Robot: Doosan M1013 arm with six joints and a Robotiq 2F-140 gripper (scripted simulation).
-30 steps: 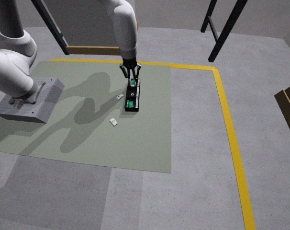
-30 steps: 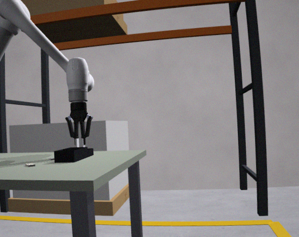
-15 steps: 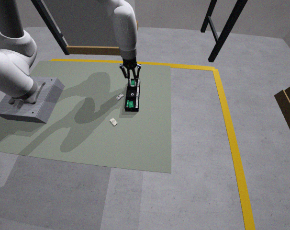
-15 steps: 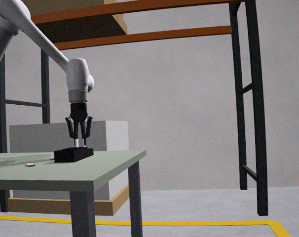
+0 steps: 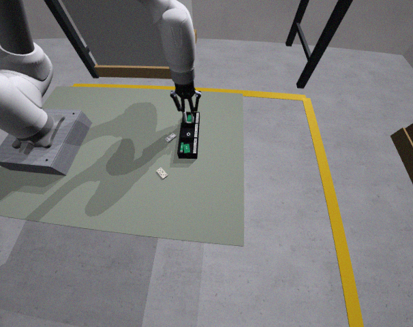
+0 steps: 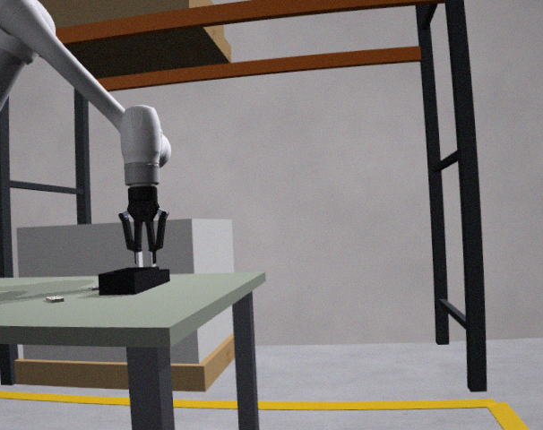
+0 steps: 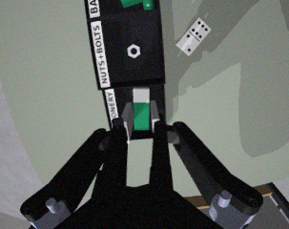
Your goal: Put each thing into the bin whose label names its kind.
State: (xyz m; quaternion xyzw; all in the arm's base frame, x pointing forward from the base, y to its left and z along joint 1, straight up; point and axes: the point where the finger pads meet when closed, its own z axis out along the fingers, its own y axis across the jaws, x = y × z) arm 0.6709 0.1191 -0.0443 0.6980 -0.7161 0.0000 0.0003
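Now: the green-and-white stick 1 cm to the right of my hand and 4 cm below it. The rest, counted from my hand: cylindrical battery: 3 cm behind, 16 cm to the right, 4 cm below; then green battery: 18 cm to the right, 3 cm below; then nut: 8 cm to the right, 4 cm below.
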